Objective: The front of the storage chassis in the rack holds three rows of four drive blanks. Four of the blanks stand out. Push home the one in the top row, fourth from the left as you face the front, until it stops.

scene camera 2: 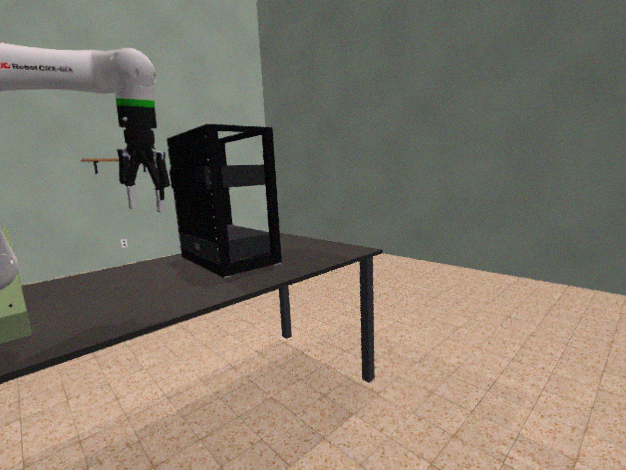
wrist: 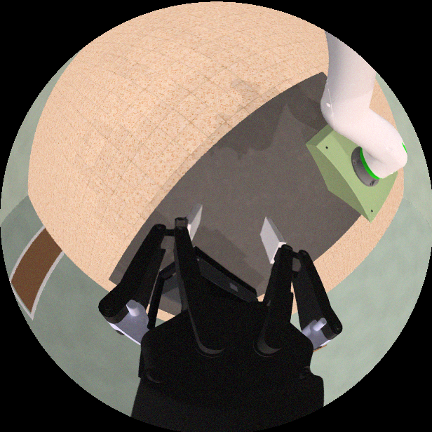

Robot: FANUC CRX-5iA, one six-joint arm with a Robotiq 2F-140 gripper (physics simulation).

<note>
I see my gripper and a black rack.
My gripper shows as well in the wrist view.
</note>
